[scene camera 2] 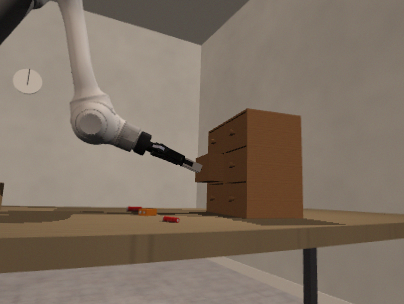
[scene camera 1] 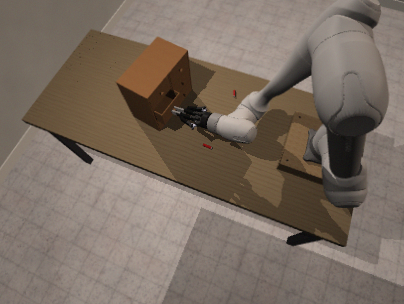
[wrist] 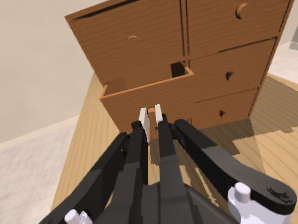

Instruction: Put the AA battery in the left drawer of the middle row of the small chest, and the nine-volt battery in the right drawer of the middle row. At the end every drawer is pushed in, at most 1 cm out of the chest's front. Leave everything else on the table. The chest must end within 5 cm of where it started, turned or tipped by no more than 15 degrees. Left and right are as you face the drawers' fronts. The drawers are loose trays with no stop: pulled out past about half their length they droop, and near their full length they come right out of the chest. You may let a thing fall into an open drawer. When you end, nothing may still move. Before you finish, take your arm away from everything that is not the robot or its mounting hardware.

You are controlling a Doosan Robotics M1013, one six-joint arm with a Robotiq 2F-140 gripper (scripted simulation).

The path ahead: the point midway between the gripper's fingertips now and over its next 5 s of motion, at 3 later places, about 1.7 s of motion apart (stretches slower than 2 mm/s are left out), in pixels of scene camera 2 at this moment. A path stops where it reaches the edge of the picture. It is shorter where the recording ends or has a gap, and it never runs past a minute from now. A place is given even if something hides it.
My gripper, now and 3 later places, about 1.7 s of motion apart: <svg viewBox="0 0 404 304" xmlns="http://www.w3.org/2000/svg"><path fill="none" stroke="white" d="M199 169L185 168L164 159L145 148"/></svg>
